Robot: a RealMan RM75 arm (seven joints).
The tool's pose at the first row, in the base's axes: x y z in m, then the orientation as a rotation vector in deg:
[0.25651 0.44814 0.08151 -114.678 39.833 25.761]
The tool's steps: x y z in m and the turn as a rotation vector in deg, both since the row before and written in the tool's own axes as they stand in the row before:
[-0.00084 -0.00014 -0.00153 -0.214 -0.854 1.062]
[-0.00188 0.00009 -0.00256 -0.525 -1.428 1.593]
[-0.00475 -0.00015 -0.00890 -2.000 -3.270 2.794]
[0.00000 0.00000 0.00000 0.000 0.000 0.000]
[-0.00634 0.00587 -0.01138 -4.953 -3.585 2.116]
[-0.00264 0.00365 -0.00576 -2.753 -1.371 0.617]
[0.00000 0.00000 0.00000 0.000 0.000 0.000]
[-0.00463 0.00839 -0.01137 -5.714 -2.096 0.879]
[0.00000 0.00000 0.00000 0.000 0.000 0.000]
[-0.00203 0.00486 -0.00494 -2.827 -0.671 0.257]
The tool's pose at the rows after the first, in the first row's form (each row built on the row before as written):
[0.25600 0.44711 0.08283 -114.290 40.375 27.312]
[0.25464 0.44538 0.08512 -113.817 41.066 29.869]
[0.25187 0.43895 0.09239 -113.583 41.630 35.581]
[0.25187 0.43895 0.09239 -113.583 41.630 35.581]
[0.24488 0.42809 0.09850 -115.901 40.683 42.650]
[0.24193 0.42197 0.10121 -117.543 39.868 45.697]
[0.24193 0.42197 0.10121 -117.543 39.868 45.697]
[0.23633 0.40903 0.10594 -121.321 38.045 51.131]
[0.23633 0.40903 0.10594 -121.321 38.045 51.131]
[0.23365 0.40260 0.10785 -123.386 37.076 53.386]

